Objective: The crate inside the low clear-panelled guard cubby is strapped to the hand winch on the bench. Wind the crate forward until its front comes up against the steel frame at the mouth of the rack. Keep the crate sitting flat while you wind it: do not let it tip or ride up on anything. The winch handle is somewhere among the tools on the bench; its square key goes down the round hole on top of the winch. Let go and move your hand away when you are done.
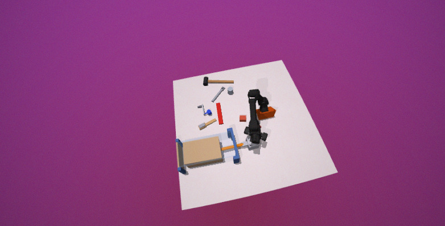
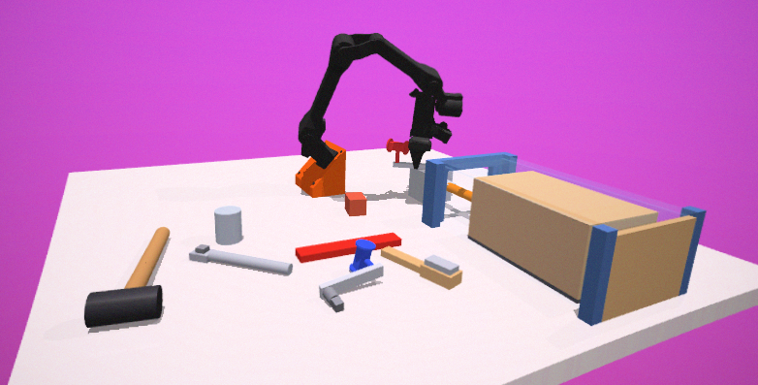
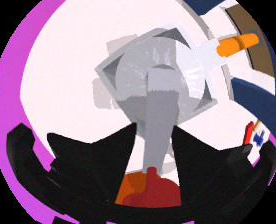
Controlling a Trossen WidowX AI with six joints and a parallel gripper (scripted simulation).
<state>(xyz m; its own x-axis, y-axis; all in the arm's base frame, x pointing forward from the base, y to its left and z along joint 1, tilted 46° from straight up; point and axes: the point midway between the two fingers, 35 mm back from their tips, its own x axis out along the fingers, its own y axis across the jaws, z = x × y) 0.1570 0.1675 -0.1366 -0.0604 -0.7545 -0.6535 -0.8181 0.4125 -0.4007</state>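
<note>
Now: the red-knobbed crank 20 mm to the right of my gripper tip, 10 mm behind it and 10 mm above it. Round my gripper tip: red knob (50 mm to the right, 40 mm above, 30 mm behind); then red bar (330 mm to the right, 250 mm ahead, 80 mm below); then grey winch (60 mm below, 30 mm to the left, 10 mm ahead).
</note>
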